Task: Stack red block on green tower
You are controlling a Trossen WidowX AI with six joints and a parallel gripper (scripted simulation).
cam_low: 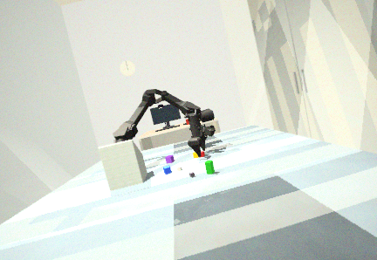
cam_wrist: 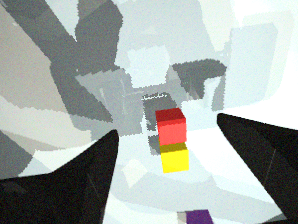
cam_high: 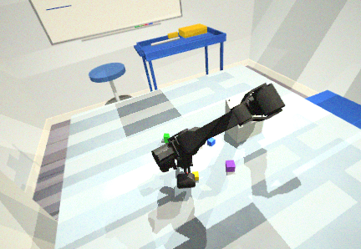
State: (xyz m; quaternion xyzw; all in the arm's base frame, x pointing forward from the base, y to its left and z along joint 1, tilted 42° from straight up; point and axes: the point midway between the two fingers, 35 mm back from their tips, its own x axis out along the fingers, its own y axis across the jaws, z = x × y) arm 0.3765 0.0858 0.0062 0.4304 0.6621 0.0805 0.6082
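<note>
The red block is right at my gripper tip. Also, from my gripper tip: purple block: 170 mm behind, 60 mm to the left; then yellow block: 30 mm behind, 10 mm to the left; then blue block: 190 mm behind, 100 mm to the right.
</note>
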